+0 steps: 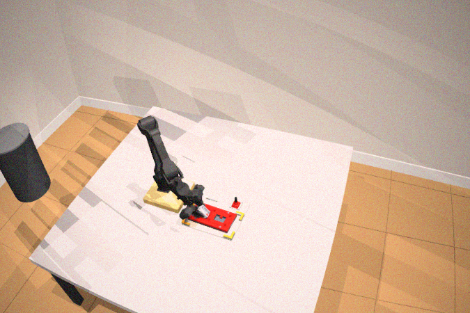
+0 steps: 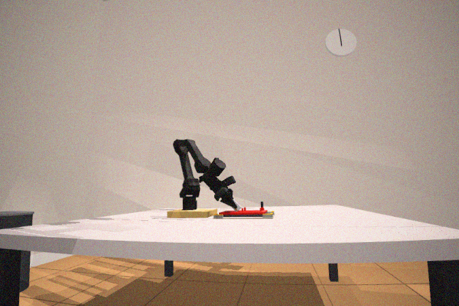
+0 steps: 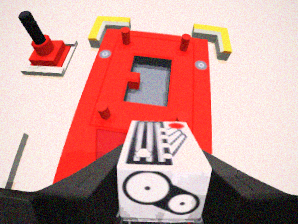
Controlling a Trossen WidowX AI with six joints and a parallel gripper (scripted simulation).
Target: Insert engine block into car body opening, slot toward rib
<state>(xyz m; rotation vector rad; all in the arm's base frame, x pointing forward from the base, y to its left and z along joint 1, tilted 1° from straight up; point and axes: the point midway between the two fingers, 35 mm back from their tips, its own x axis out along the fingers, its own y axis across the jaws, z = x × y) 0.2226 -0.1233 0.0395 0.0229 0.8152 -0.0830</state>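
My gripper tip is 10 mm past the grey engine block, 10 mm to the right of it and 10 mm below it. From my gripper tip the other things lie so: black peg (120 mm ahead, 110 mm to the left, 10 mm below).
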